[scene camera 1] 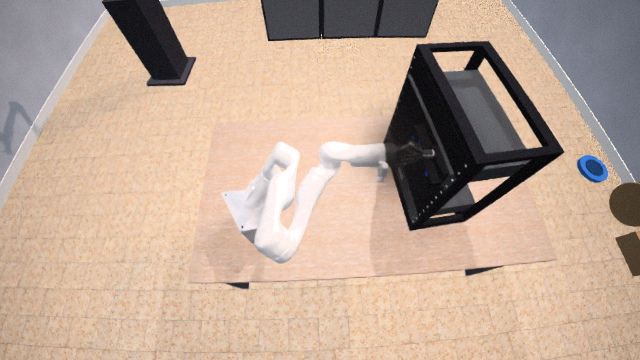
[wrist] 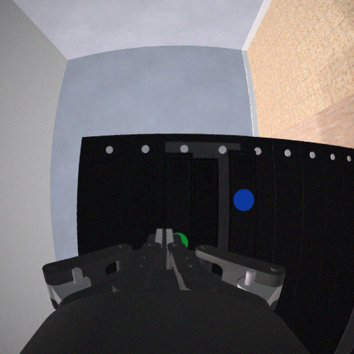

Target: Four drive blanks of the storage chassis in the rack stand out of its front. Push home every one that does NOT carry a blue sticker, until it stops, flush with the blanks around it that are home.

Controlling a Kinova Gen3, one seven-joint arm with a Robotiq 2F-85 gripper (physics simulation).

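Where they show: gripper, fingertip midpoint: (scene camera 1: 433, 153); arm's base, origin of the base link: (scene camera 1: 253, 200).
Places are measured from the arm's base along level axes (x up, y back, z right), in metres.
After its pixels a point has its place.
Observation:
My gripper (scene camera 1: 430, 153) {y -0.669, x 0.401, z -0.015 m} (wrist: 163, 238) is shut and empty, its fingertips at the chassis front. In the wrist view a blank (wrist: 178, 200) with a green sticker (wrist: 182, 240) is directly behind the fingertips, which partly hide it; whether they touch it I cannot tell. A plain dark blank (wrist: 205, 200) is right of it. Further right a blank (wrist: 242, 230) carries a blue sticker (wrist: 243, 200); a grey strip along its left suggests that it stands out. In the scene view small blue marks (scene camera 1: 426, 174) {y -0.663, x 0.333, z 0.025 m} (scene camera 1: 413, 137) {y -0.639, x 0.335, z -0.125 m} show on the dark front. Exact depths are hard to tell.
The black rack (scene camera 1: 520, 95) {y -0.950, x 0.515, z -0.177 m} stands on the wooden table (scene camera 1: 325, 250) {y -0.335, x -0.111, z 0.189 m}; its front post (wrist: 125, 160) with pale round holes runs across above the blanks in the wrist view. A blue ring-shaped object (scene camera 1: 582, 169) lies beyond the rack. A dark pillar (scene camera 1: 155, 45) stands at the back left.

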